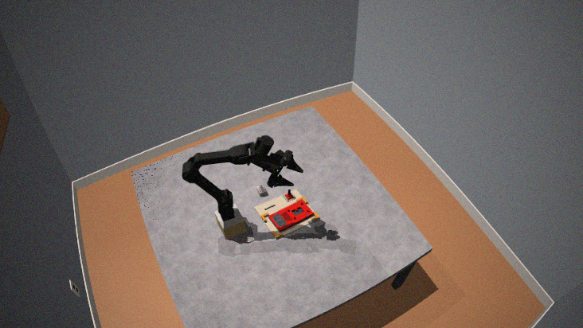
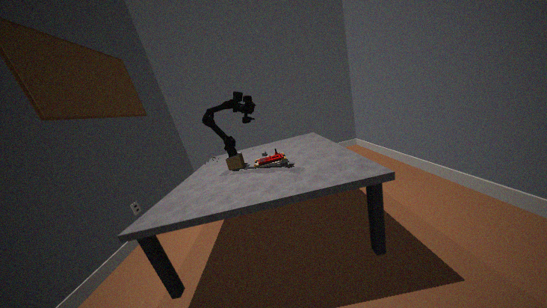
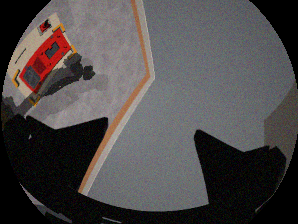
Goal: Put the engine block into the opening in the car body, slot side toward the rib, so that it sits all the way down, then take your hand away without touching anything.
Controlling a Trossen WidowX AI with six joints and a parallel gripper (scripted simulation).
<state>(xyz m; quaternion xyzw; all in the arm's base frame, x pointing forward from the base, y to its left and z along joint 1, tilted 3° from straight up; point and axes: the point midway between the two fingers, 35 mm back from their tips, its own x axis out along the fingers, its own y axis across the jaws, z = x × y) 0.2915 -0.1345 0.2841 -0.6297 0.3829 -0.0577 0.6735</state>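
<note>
Right now the grey engine block is 7 cm behind my gripper tip, 30 cm to the left of it and 38 cm below it. The rest, counted from my gripper tip: cream board 11 cm to the left, 38 cm below.
</note>
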